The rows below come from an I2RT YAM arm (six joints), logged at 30 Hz.
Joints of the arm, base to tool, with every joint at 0 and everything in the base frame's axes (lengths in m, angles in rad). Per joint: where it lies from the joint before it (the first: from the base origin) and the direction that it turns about. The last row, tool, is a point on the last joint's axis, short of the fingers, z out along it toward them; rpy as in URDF.
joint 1: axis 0 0 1 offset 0.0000 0.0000 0.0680
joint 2: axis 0 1 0 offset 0.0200 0.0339 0.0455
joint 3: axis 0 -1 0 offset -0.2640 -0.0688 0.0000
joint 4: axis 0 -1 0 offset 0.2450 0.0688 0.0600
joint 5: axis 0 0 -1 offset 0.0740 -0.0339 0.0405
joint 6: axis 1 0 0 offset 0.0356 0.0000 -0.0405
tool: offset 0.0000 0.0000 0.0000 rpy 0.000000 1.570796 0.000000
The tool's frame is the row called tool.
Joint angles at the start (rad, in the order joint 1, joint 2, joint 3, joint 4, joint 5, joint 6):
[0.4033, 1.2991, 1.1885, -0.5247, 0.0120, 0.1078]
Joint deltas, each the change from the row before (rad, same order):
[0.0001, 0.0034, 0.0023, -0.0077, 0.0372, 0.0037]
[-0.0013, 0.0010, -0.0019, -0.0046, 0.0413, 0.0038]
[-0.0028, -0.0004, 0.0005, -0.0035, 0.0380, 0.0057]
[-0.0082, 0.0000, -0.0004, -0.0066, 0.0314, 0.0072]
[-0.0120, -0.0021, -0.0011, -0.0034, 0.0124, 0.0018]
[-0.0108, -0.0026, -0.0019, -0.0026, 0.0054, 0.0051]
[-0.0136, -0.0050, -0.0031, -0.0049, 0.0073, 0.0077]
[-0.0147, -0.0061, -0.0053, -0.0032, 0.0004, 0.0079]
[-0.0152, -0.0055, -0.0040, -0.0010, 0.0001, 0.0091]
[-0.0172, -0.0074, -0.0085, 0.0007, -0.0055, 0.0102]
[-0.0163, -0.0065, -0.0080, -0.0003, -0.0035, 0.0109]
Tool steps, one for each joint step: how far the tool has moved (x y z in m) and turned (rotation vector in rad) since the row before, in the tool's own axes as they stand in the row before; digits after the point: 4 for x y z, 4 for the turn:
[0.0003, -0.0013, 0.0007, 0.0379, 0.0047, 0.0034]
[0.0009, -0.0019, 0.0007, 0.0429, 0.0027, 0.0041]
[0.0000, -0.0022, -0.0002, 0.0403, -0.0020, 0.0071]
[0.0004, -0.0035, 0.0003, 0.0385, 0.0029, 0.0112]
[0.0001, -0.0040, 0.0000, 0.0221, 0.0007, 0.0087]
[0.0003, -0.0034, -0.0001, 0.0142, 0.0012, 0.0113]
[0.0005, -0.0044, -0.0005, 0.0184, 0.0019, 0.0154]
[0.0009, -0.0045, -0.0004, 0.0124, 0.0023, 0.0164]
[0.0003, -0.0045, -0.0004, 0.0121, -0.0006, 0.0185]
[0.0012, -0.0049, -0.0001, 0.0083, 0.0010, 0.0206]
[0.0012, -0.0047, 0.0000, 0.0097, 0.0019, 0.0206]

